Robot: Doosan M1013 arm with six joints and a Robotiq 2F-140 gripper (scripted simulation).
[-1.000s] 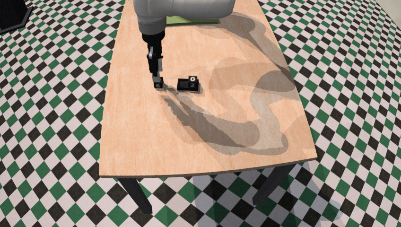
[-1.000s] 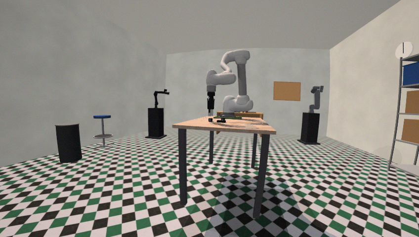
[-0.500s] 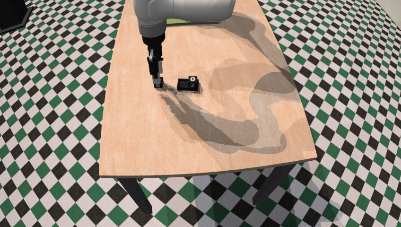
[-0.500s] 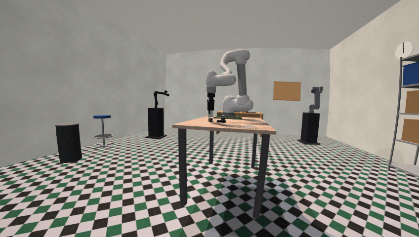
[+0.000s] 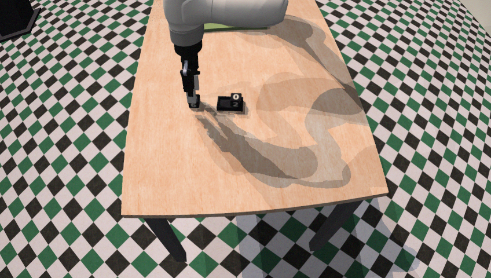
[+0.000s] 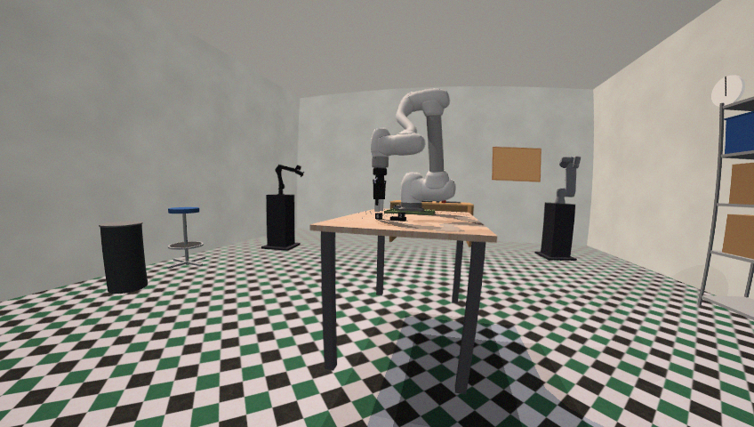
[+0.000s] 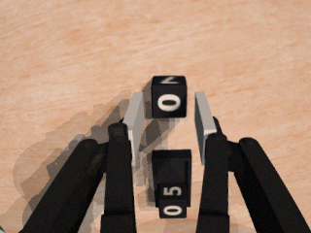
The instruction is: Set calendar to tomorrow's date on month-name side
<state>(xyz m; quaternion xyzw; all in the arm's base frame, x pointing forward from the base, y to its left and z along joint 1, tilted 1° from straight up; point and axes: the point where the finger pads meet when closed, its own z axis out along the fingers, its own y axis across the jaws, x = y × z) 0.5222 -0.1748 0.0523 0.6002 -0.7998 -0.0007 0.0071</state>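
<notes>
My gripper is now 120 mm to the right of the black cube, 50 mm above it and 30 mm short of it. Round my hand: black tray: 110 mm to the left, 60 mm below, 30 mm ahead.
</notes>
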